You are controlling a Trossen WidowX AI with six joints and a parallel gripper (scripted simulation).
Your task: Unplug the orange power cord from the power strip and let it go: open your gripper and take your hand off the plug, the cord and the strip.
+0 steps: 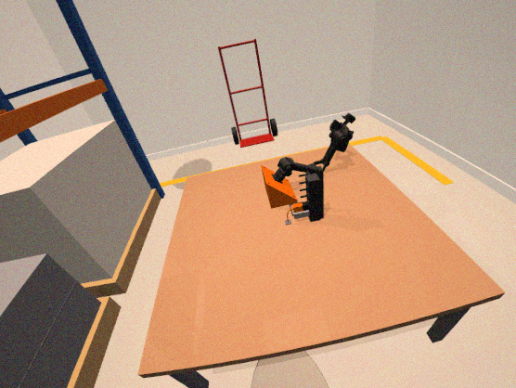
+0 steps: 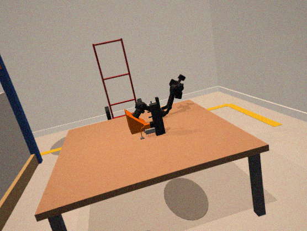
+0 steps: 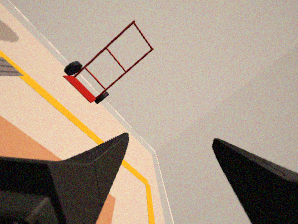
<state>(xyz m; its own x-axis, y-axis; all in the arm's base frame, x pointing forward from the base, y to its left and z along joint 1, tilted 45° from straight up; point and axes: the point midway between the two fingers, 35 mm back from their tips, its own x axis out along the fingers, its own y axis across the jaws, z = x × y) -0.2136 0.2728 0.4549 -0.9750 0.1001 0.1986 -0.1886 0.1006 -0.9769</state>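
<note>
Right now the orange plug is 51 cm ahead of my gripper tip, 48 cm to the right of it and 17 cm below it.
</note>
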